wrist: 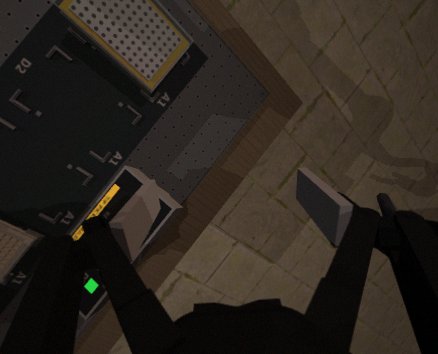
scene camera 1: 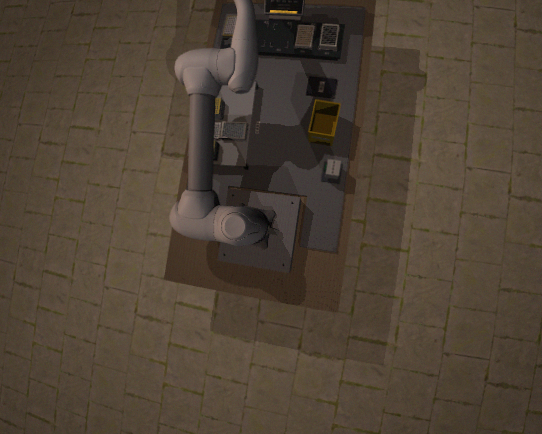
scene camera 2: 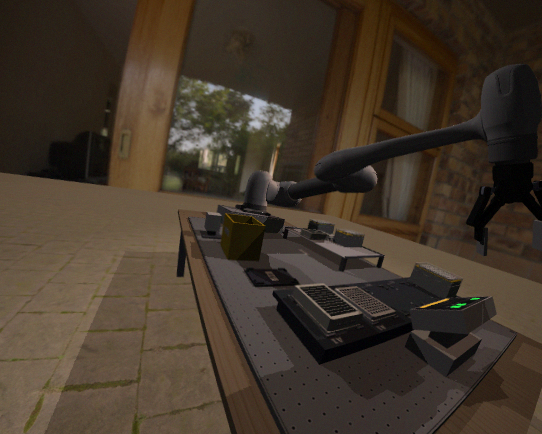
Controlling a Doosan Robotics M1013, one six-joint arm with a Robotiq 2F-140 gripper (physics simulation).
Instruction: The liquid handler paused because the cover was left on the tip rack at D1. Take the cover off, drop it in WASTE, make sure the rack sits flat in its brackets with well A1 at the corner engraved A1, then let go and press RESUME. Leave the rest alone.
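Places are measured from the arm's base along level axes (x right, y up, z back), in millimetres.
Pixels of known places: gripper, fingertip midpoint: (wrist: 226, 189) (scene camera 2: 509, 251); arm's base, origin of the base link: (scene camera 2: 253, 212).
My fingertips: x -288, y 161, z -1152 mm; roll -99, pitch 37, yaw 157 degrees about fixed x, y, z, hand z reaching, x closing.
For each thing: its top centre in the pictures, then the offset to it from my fingertips.
- yellow-rimmed rack with a pale dotted top, middle of its top: (wrist: 129, 21) (scene camera 2: 439, 269) (scene camera 1: 231, 23) dx -68, dy -122, dz +180 mm
- yellow bin, middle of its top: (scene camera 2: 244, 219) (scene camera 1: 324, 117) dx +498, dy -110, dz +602 mm
- black plate, middle of its top: (scene camera 2: 272, 274) (scene camera 1: 321, 86) dx +441, dy -231, dz +387 mm
- small pale box, middle of its top: (scene camera 1: 333, 167) (scene camera 2: 214, 213) dx +586, dy -140, dz +810 mm
My gripper (scene camera 2: 509, 240) (wrist: 226, 189) is open and empty, high above the table's end. In the wrist view its left finger overlaps the console, and its right finger is over the floor. A yellow-rimmed rack with a pale dotted top (scene camera 1: 229, 25) (scene camera 2: 436, 280) (wrist: 131, 40) stands in the end slot of the black deck (scene camera 2: 320, 345) (wrist: 65, 120), beside the slot marked D2. One engraved A1 is near its corner. I cannot tell whether a cover lies on it. The console (scene camera 1: 284, 7) (scene camera 2: 452, 315) (wrist: 102, 202) shows a yellow bar; RESUME is not readable. A yellow bin (scene camera 1: 324, 120) (scene camera 2: 243, 237) stands farther back.
Two more racks (scene camera 1: 304, 36) (scene camera 1: 329, 36) (scene camera 2: 365, 302) (scene camera 2: 327, 305) sit on the deck. A black plate (scene camera 1: 321, 87) (scene camera 2: 271, 276) lies between deck and bin. A small pale box (scene camera 1: 333, 169) (scene camera 2: 213, 222) stands beyond the bin. A raised shelf (scene camera 2: 360, 250) bears several labware pieces.
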